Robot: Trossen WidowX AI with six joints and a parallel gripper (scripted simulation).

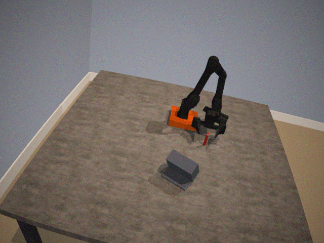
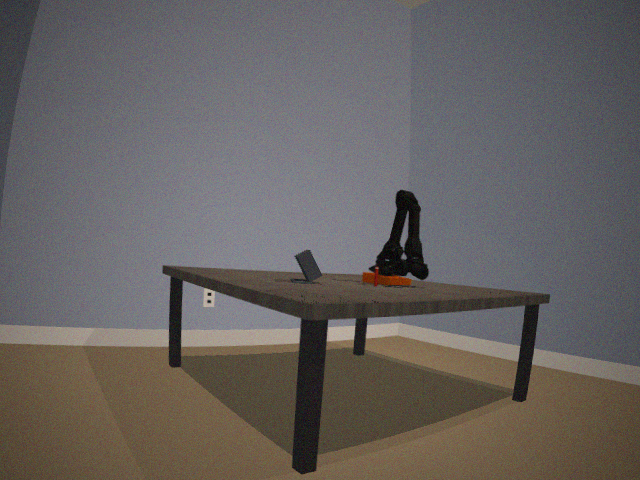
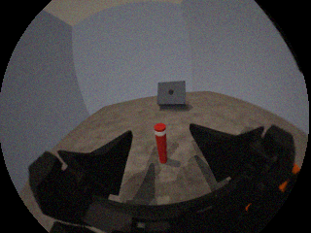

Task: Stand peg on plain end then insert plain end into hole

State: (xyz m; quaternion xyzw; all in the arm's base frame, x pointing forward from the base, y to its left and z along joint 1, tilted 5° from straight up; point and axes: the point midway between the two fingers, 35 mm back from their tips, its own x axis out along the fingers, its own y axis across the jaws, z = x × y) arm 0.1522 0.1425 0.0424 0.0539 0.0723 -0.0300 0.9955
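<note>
My gripper tip is 1 cm past the red peg and 1 cm above it. Round my gripper tip: grey sloped panel (26 cm ahead, 10 cm to the right); then flat grey foot plate (28 cm ahead, 11 cm to the right, 7 cm below).
</note>
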